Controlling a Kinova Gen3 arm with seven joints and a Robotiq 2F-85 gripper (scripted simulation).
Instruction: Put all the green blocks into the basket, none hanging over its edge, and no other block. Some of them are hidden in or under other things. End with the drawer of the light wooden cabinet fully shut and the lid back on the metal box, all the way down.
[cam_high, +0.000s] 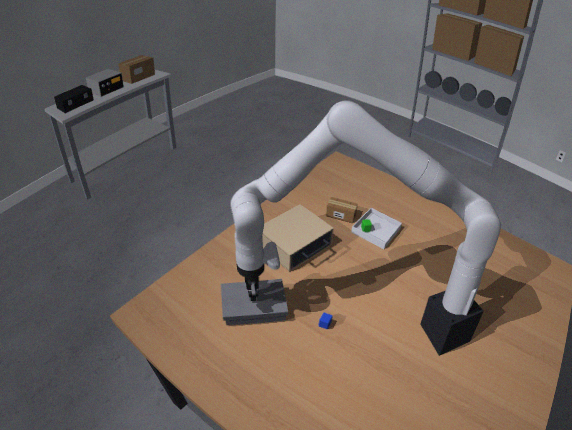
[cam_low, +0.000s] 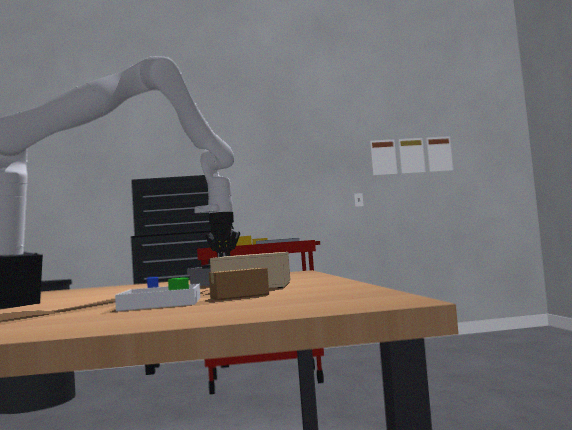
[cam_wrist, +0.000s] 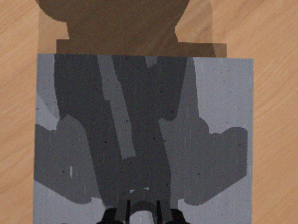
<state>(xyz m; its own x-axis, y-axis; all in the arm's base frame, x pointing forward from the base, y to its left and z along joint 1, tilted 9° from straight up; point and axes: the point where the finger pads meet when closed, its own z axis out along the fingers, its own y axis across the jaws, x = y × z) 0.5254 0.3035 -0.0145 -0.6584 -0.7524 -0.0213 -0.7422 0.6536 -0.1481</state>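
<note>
Right now the metal box is 50 mm below my hand. From my hand the other things lie so: grey lid (30 mm below); drawer (60 mm ahead, 290 mm to the right, 40 mm below); light wooden cabinet (80 mm ahead, 300 mm to the right, 40 mm below).
</note>
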